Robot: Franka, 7 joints.
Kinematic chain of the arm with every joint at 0, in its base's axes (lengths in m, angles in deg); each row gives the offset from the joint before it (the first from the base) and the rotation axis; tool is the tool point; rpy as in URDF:
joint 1: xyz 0 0 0.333 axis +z
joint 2: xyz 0 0 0 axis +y
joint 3: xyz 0 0 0.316 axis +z
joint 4: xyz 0.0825 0 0 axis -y
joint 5: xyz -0.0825 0 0.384 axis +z
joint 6: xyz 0 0 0 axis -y
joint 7: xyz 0.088 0 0 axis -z
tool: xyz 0 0 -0.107 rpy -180 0 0
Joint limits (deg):
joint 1: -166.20..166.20
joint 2: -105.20..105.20
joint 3: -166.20..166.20
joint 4: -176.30..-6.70
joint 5: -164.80..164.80
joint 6: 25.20..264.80
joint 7: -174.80..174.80
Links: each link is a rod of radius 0.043 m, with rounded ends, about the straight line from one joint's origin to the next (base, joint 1, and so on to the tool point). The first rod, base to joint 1, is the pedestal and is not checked.
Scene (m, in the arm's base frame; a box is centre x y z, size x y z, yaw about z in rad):
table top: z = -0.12
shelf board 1: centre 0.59 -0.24 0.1 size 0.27 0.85 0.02 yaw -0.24
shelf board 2: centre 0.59 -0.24 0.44 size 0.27 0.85 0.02 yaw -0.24
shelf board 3: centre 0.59 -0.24 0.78 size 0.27 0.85 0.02 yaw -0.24
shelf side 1: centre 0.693 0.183 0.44 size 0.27 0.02 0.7 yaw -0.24
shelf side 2: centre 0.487 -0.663 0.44 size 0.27 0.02 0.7 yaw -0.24
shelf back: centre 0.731 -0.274 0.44 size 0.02 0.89 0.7 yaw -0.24
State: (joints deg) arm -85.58 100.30 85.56 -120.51 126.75 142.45 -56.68
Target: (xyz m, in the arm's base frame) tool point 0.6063 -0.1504 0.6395
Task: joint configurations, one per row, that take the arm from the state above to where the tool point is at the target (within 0.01 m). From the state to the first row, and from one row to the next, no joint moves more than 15 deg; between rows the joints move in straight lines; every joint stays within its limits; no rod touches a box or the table.
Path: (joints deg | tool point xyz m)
1: -93.78 98.27 84.49 -130.94 127.47 146.56 -56.68 | 0.5189 -0.0549 0.2675
2: -101.99 96.24 83.41 -141.37 128.19 150.66 -56.68 | 0.4566 -0.0398 0.2669
3: -110.19 94.21 82.34 -151.80 128.92 154.77 -56.68 | 0.3918 -0.0192 0.2644
4: -108.45 96.96 94.83 -150.58 128.35 150.86 -56.68 | 0.4086 -0.0290 0.3596
5: -106.71 99.71 107.31 -149.36 127.78 146.96 -56.68 | 0.4012 -0.0415 0.4583
6: -104.97 102.45 119.79 -148.14 127.21 143.05 -56.68 | 0.3690 -0.0579 0.5538
7: -103.23 105.20 132.28 -146.92 126.64 139.15 -56.68 | 0.3129 -0.0786 0.6395
8: -96.56 99.20 127.66 -134.79 126.75 137.81 -56.68 | 0.3943 -0.1059 0.6458
9: -89.88 93.21 123.04 -122.67 126.86 136.46 -56.68 | 0.4736 -0.1252 0.6438
10: -83.21 87.21 118.43 -110.55 126.97 135.12 -56.68 | 0.5455 -0.1392 0.6395
11: -76.54 81.21 113.81 -98.43 127.08 133.78 -56.68 | 0.6063 -0.1505 0.6395

